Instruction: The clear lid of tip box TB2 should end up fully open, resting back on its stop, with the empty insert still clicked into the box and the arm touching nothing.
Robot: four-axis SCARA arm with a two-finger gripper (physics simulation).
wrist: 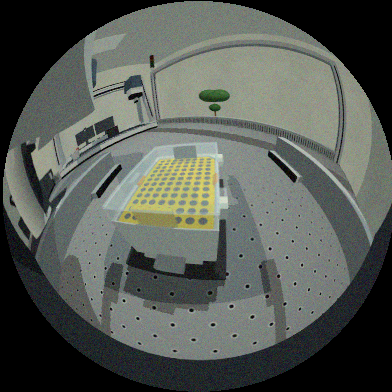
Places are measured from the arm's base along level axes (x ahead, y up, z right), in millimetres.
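Where they show: gripper, fingertip midpoint: (190, 145); arm's base, link origin: (44, 225).
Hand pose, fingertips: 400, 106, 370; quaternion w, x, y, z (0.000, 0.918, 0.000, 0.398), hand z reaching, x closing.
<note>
Each offset is from my fingertips to the centre of the thing, as dx, dy, dz. "pt": to the spot under its first point.
Tip box TB2 @(-11, -54, -18) (167, 242) stands left of centre in the wrist view, pale-walled on a dark base @(pt -55, -85, +43) (194, 270). Its clear lid @(pt -65, -16, -11) (121, 196) appears down over the box. Under it the yellow insert @(-11, -29, -18) (172, 187) sits in the box, its round holes without tips; whether it is fully clicked in cannot be told. White blocks @(pt -17, -27, +43) (223, 202) show along the right side. My gripper (190, 145) is open and empty, one grey finger with a black strip at each side of the view. The box shows between the fingers; their height difference and clearance are unclear.
A grey deck with a grid of small holes @(pt -104, -93, +94) (200, 335) lies around the box and carries dark shadows. Dark monitors (104, 125) and a bench stand at the far left. A large framed panel (342, 107) and a small green tree (214, 95) show beyond.
</note>
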